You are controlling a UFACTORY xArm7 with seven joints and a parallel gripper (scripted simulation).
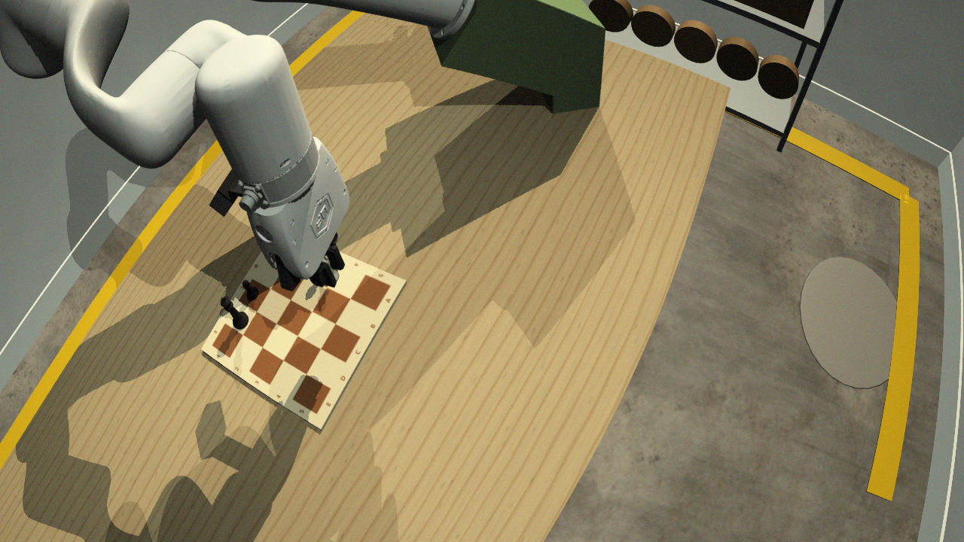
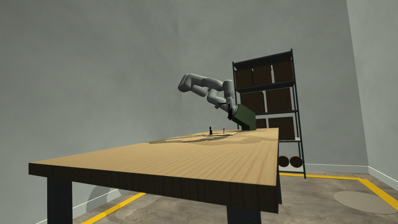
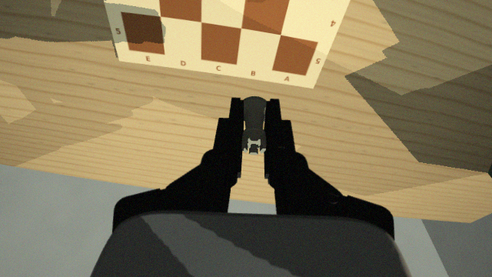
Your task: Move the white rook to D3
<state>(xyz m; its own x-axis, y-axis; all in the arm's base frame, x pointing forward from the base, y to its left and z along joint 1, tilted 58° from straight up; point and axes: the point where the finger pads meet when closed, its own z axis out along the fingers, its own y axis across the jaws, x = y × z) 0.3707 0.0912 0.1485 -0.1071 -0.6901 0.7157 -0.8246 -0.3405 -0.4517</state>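
Right now the chessboard is 1 cm ahead of my hand, 8 cm to the right of it and 13 cm below it. Also, from my hand: tall black piece 4 cm ahead, 16 cm to the right, 10 cm below; then black pawn 1 cm behind, 16 cm to the right, 11 cm below.
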